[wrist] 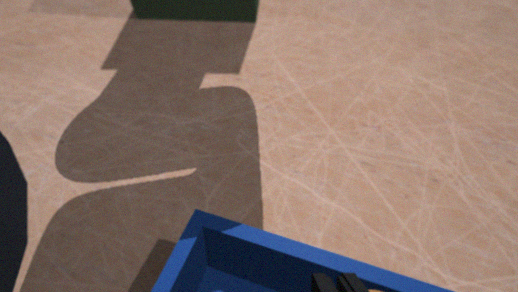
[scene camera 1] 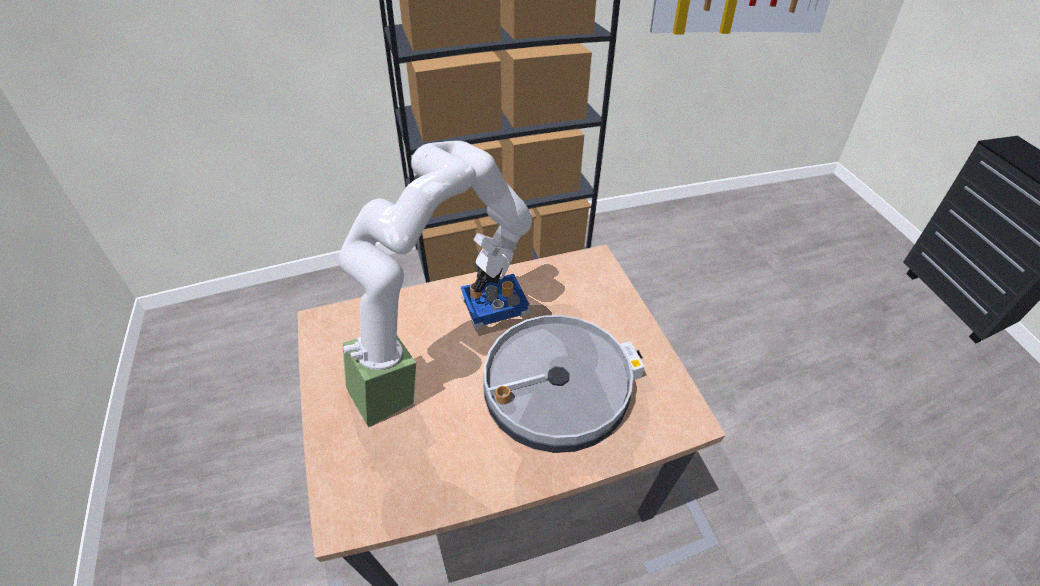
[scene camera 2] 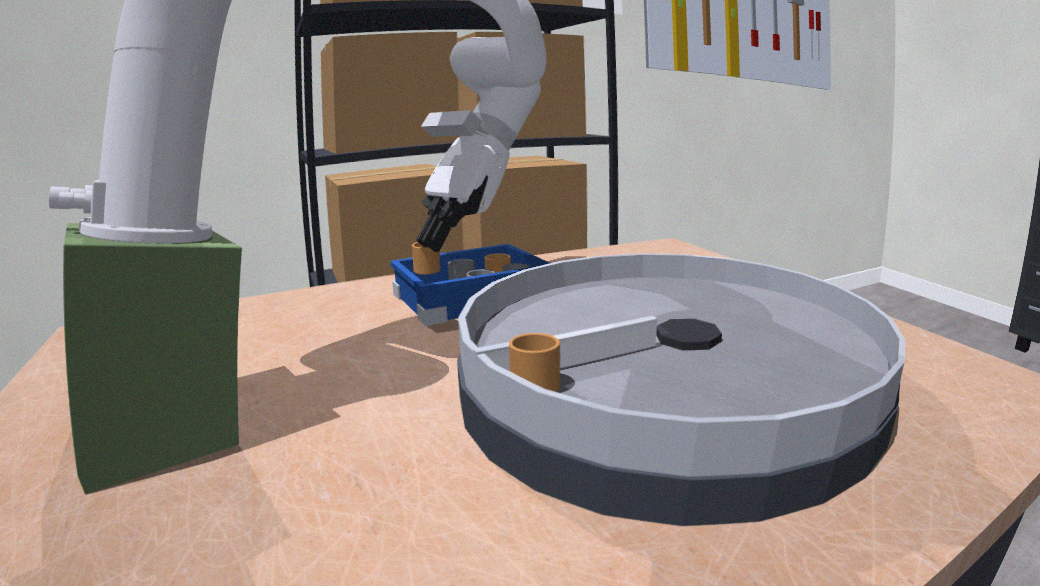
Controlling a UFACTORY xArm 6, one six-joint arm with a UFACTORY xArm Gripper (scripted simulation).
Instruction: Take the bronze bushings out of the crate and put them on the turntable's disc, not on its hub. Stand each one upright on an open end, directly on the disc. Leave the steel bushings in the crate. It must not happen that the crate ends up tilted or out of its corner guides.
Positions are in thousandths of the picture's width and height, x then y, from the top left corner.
Scene:
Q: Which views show the blue crate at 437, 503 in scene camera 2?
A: The wrist view, scene camera 1 and scene camera 2: all of them.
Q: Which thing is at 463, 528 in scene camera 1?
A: A blue crate.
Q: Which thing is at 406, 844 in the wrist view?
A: A blue crate.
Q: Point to a bronze bushing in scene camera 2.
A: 515, 610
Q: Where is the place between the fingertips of the gripper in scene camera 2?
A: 410, 421

